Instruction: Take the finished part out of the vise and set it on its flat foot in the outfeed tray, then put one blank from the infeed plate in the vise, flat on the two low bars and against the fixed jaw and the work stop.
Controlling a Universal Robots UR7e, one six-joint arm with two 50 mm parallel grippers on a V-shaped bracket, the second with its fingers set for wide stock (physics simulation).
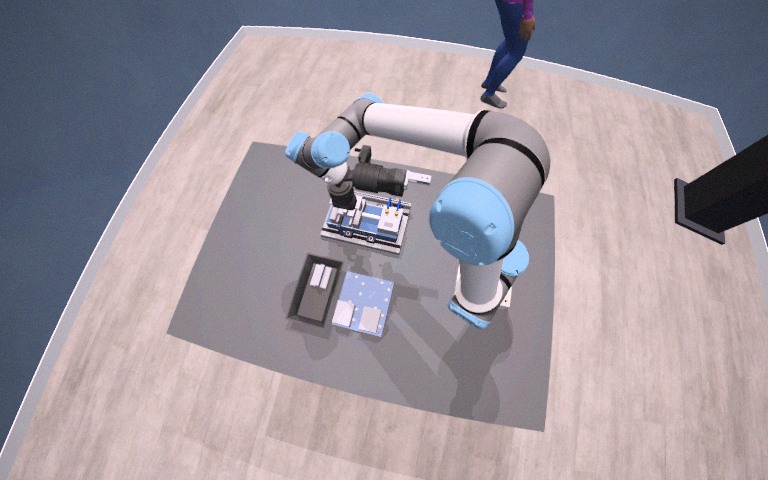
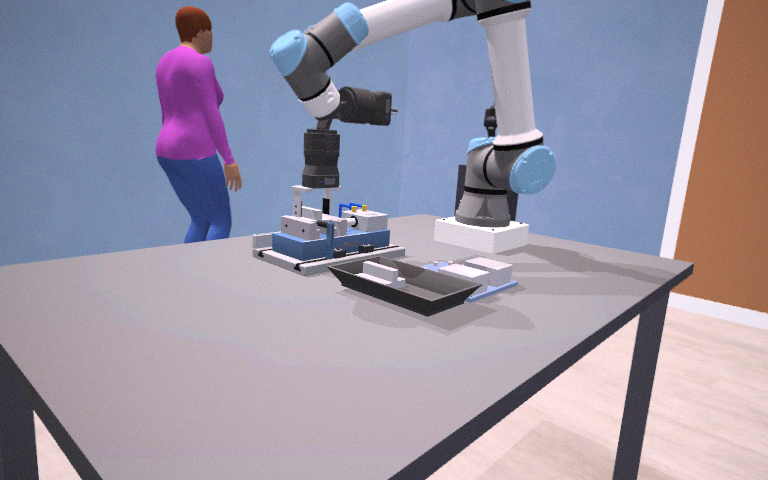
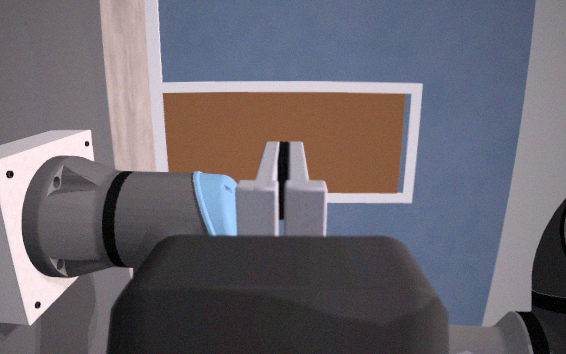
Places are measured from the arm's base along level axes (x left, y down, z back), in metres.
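Where they show: hand, tool point: [image 1: 423, 179] [image 2: 389, 110] [image 3: 283, 177]; arm's base, link origin: [image 2: 482, 222] [image 3: 62, 215].
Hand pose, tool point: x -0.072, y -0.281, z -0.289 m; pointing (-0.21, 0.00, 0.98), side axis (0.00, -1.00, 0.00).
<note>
Things, the pixels of their top centre, and the offset from my tool point.
- vise, top centre: [image 2: 333, 214] [image 1: 364, 210] dx +0.045, dy +0.241, dz -0.176 m
- blue infeed plate, top centre: [image 2: 454, 277] [image 1: 363, 303] dx +0.322, dy +0.332, dz -0.051 m
- blue post, top centre: [image 2: 330, 222] dx +0.131, dy +0.243, dz -0.231 m
- vise's end block, top centre: [image 2: 364, 212] [image 1: 390, 218] dx +0.033, dy +0.245, dz -0.082 m
The finished part [image 2: 311, 213] is in the vise [image 1: 368, 210] [image 2: 294, 247], its upright web showing above the fixed jaw [image 2: 299, 228]. My lower gripper [image 1: 348, 210] [image 2: 312, 210] points down at the vise, open, one finger on each side of the web. Its fingertips are partly hidden behind the jaws. The other gripper [image 3: 284, 145] points sideways with its fingers close together. Two blanks [image 1: 343, 313] [image 1: 370, 319] [image 2: 463, 273] [image 2: 489, 270] lie on the blue infeed plate [image 1: 370, 289] [image 2: 491, 293]. The dark outfeed tray [image 1: 306, 321] [image 2: 396, 297] stands beside it.
Another finished part [image 1: 321, 276] [image 2: 380, 272] stands on its foot at one end of the tray. A blue post [image 2: 330, 242] stands at the vise's near side. Blue hoses and yellow fittings rise from the vise's end block [image 1: 389, 220] [image 2: 368, 220]. A person [image 1: 505, 50] [image 2: 189, 107] stands beyond the table.
</note>
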